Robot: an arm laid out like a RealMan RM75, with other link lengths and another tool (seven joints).
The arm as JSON. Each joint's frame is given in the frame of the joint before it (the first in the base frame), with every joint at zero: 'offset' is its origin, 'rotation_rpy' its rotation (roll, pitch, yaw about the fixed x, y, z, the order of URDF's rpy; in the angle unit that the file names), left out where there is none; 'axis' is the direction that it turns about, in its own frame. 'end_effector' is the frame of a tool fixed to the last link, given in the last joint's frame.
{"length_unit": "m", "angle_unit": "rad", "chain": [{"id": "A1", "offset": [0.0, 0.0, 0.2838], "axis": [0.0, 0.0, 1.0]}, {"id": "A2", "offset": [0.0, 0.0, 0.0], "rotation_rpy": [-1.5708, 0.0, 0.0], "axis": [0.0, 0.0, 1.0]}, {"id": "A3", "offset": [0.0, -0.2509, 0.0], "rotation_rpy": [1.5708, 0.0, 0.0], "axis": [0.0, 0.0, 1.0]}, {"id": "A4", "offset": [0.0, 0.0, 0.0], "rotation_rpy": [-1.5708, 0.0, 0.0], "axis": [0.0, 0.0, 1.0]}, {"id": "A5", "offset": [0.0, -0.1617, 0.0], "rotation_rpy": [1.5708, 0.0, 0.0], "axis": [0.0, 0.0, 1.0]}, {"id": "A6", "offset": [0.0, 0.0, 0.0], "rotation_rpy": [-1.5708, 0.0, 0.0], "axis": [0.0, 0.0, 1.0]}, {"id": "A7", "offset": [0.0, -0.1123, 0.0], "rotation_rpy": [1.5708, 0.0, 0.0], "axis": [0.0, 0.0, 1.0]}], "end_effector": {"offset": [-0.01, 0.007, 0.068], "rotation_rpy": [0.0, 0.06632, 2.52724]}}
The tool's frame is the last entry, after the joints.
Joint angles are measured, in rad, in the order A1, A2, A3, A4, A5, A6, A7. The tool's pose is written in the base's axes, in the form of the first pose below.
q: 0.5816 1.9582 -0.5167 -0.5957 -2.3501 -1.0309 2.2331
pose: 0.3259 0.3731 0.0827 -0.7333 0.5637 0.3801 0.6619 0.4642 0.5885
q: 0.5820 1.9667 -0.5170 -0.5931 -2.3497 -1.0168 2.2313
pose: 0.3259 0.3732 0.0795 -0.7315 0.5649 0.3819 0.6633 0.4595 0.5907
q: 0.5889 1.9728 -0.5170 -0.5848 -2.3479 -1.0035 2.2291
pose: 0.3240 0.3750 0.0761 -0.7311 0.5635 0.3847 0.6643 0.4589 0.5901
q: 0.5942 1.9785 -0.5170 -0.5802 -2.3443 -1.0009 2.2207
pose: 0.3210 0.3759 0.0728 -0.7348 0.5583 0.3852 0.6621 0.4669 0.5862
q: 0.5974 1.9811 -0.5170 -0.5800 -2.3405 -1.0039 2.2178
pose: 0.3186 0.3767 0.0713 -0.7365 0.5542 0.3878 0.6619 0.4724 0.5820
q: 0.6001 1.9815 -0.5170 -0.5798 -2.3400 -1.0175 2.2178
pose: 0.3159 0.3763 0.0697 -0.7370 0.5530 0.3886 0.6636 0.4830 0.5713
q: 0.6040 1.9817 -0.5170 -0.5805 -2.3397 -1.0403 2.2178
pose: 0.3117 0.3755 0.0674 -0.7383 0.5509 0.3892 0.6653 0.5000 0.5544
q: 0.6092 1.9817 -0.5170 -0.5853 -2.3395 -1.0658 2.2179
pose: 0.3066 0.3753 0.0660 -0.7421 0.5456 0.3893 0.6640 0.5190 0.5383
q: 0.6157 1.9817 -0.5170 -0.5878 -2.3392 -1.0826 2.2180
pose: 0.3021 0.3760 0.0649 -0.7459 0.5402 0.3896 0.6616 0.5334 0.5271
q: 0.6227 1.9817 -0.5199 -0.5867 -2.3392 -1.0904 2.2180
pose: 0.2985 0.3771 0.0636 -0.7500 0.5360 0.3874 0.6579 0.5447 0.5200
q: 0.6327 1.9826 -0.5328 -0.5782 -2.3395 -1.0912 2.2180
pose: 0.2944 0.3781 0.0596 -0.7566 0.5337 0.3778 0.6510 0.5608 0.5115
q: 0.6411 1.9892 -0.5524 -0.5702 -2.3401 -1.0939 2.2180
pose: 0.2896 0.3772 0.0521 -0.7636 0.5334 0.3639 0.6435 0.5826 0.4964
